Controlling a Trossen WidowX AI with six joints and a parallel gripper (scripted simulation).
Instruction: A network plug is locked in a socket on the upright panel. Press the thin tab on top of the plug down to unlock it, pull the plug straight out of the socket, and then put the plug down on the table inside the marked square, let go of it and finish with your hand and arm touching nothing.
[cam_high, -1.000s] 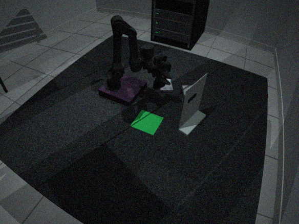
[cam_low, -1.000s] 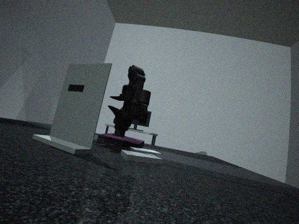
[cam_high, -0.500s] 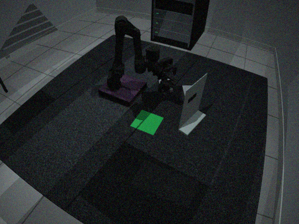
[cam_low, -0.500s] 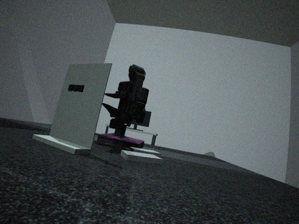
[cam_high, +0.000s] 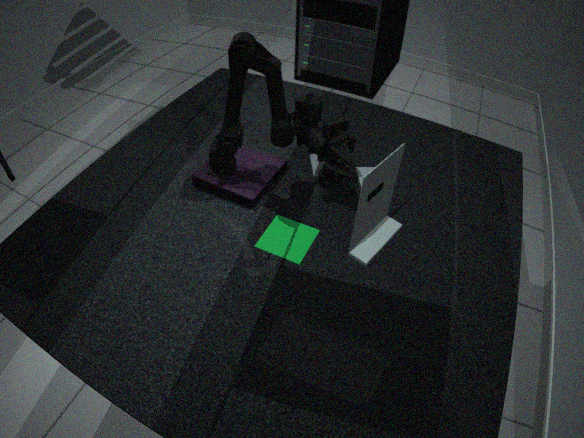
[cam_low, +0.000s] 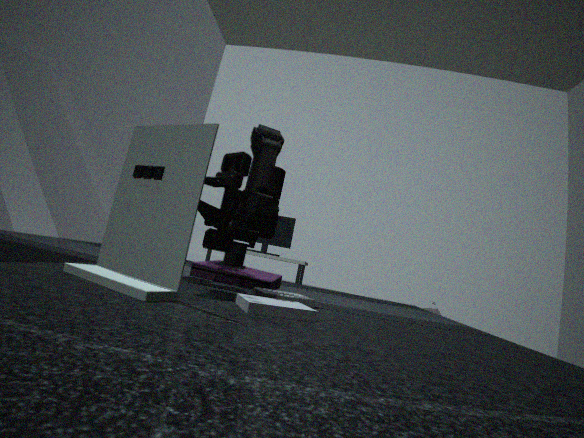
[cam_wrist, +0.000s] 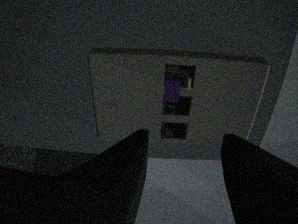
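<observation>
My gripper tip is 50 mm short of the purple plug and 20 mm to the left of it. Round my gripper tip: upright grey panel (70 mm ahead, 40 mm to the right, 60 mm below); green marked square (120 mm behind, 110 mm to the right, 170 mm below).
</observation>
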